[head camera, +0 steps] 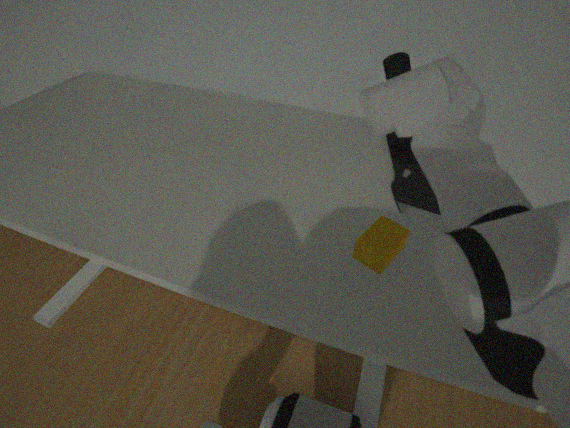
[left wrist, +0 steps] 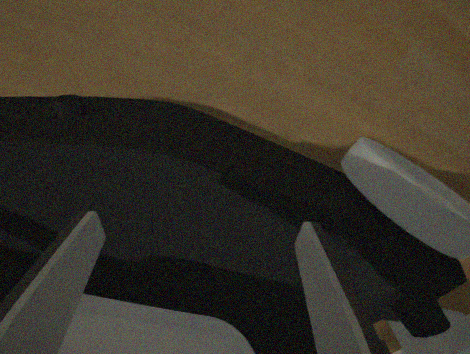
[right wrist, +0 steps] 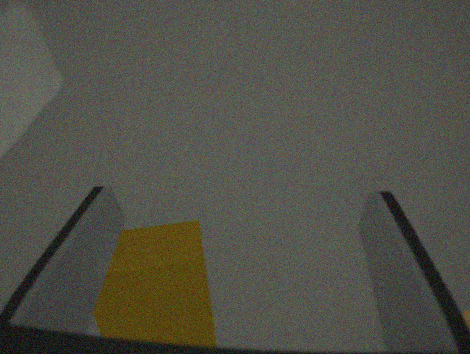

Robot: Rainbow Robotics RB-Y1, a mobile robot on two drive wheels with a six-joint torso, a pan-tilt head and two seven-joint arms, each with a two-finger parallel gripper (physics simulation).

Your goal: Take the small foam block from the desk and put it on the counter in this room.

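Frame: origin at the robot's base, x back, y right, z up, level; metres.
Seen in the pictures: left gripper, fingertip midpoint: (left wrist: 202, 229); right gripper, fingertip midpoint: (head camera: 430, 218) (right wrist: 237, 205).
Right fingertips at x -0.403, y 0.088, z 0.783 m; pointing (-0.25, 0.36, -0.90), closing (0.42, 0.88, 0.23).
Observation:
A point is followed by its place in that frame.
The yellow foam block (head camera: 381, 245) @(x -0.318, y 0.014, z 0.766 m) (right wrist: 157, 285) @(x -0.375, y 0.033, z 0.766 m) lies on the pale desk (head camera: 150, 150) @(x -0.474, y -0.597, z 0.721 m), in the arm's shadow, right of the picture's middle in the head view. In the right wrist view it shows low, close to the left-hand finger. My right gripper (right wrist: 237, 205) @(x -0.403, y 0.089, z 0.783 m) is open with nothing held; its fingers are hidden in the head view behind the arm. My left gripper (left wrist: 202, 229) @(x 0.292, y -0.244, z 0.255 m) is open and empty, over dark and grey parts of the robot's base, with wooden floor beyond. A counter cannot be made out in these views.
The desk's near edge runs slantwise above the wooden floor (head camera: 150, 340) @(x -0.278, y -0.656, z 0.001 m). Two pale desk legs (head camera: 72, 292) (head camera: 372, 390) show below it. My right arm (head camera: 465, 180) @(x -0.177, y 0.054, z 1.010 m) stands over the right part of the desk. A plain grey wall or floor shows behind the desk.

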